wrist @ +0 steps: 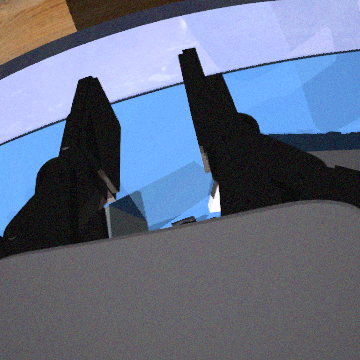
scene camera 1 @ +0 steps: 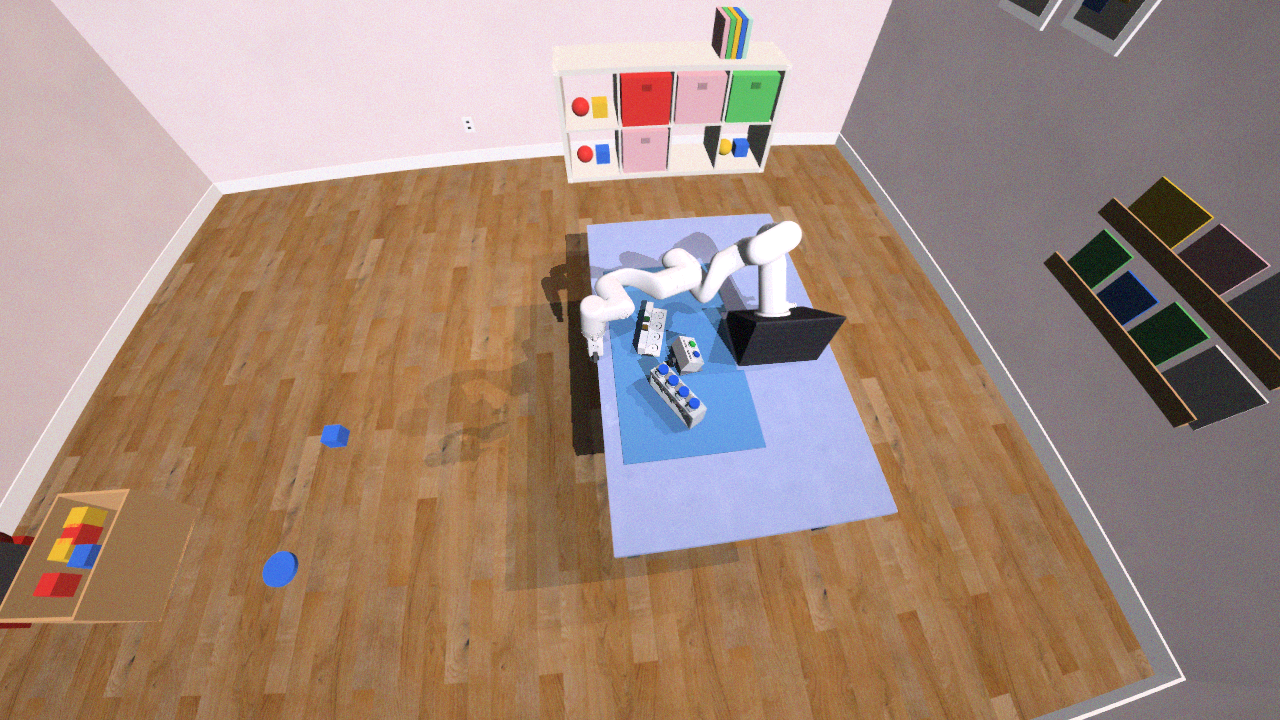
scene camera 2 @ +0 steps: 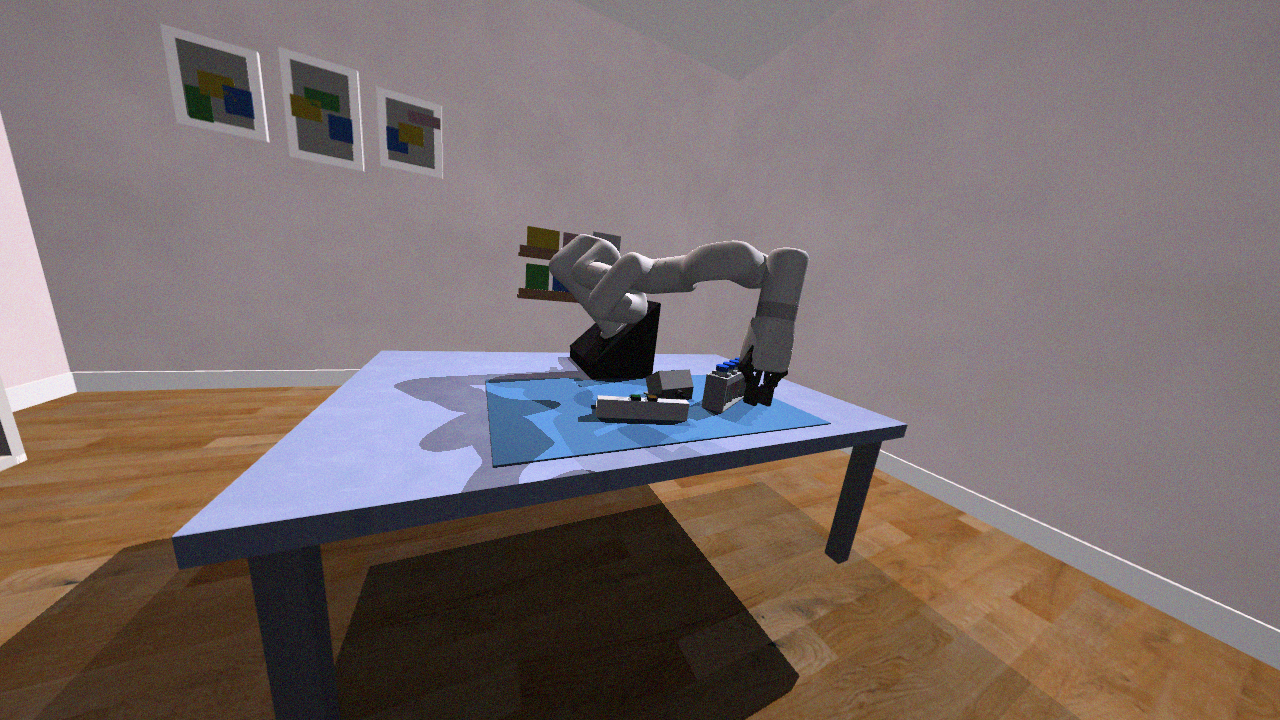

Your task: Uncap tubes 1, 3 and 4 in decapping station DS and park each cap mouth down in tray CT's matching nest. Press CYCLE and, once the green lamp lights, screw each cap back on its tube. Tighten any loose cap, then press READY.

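Where they show: gripper, fingertip midpoint: [wrist: 145,89] [scene camera 1: 593,354] [scene camera 2: 756,404]; arm's base, origin of the base link: [scene camera 1: 771,314] [scene camera 2: 616,326].
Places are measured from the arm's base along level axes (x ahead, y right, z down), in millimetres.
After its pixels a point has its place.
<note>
The decapping station DS [scene camera 1: 677,396] [scene camera 2: 721,394] is a long pale block standing on the mat, with a row of blue caps [scene camera 1: 682,391] [scene camera 2: 727,365] along its top. Tray CT [scene camera 1: 651,329] @[x 400, y 142, z 146 mm] [scene camera 2: 641,410] @[x 430, y 158, z 134 mm] is a white block with a row of round nests; no cap shows in them. The small control box [scene camera 1: 687,354] @[x 323, y -42, z 75 mm] [scene camera 2: 671,383] @[x 346, y 4, z 105 mm] has a green and a blue round part on top. My gripper [scene camera 1: 595,357] @[x 641, y 26, z 56 mm] [scene camera 2: 759,400] @[x 641, y 26, z 56 mm] [wrist: 145,89] @[x 641, y 26, z 56 mm] is partly open and empty, pointing down low near the table's long edge, beside the station. In the wrist view a grey block corner [wrist: 127,216] @[x 444, y -69, z 150 mm] shows behind the fingers.
The blocks stand on a blue mat [scene camera 1: 707,438] @[x 337, y -328, z 156 mm] [scene camera 2: 537,443] @[x 464, y 413, z 156 mm] [wrist: 155,120] @[x 550, y 9, z 156 mm] on the lavender table [scene camera 1: 751,510] @[x 283, y -586, z 159 mm] [scene camera 2: 313,465] @[x 410, y 729, z 159 mm]. The arm's black base [scene camera 1: 783,338] @[x 9, y -110, z -6 mm] [scene camera 2: 631,344] @[x 114, y 1, z 41 mm] stands across the mat from the gripper. The arm passes above tray CT's end of the mat.
</note>
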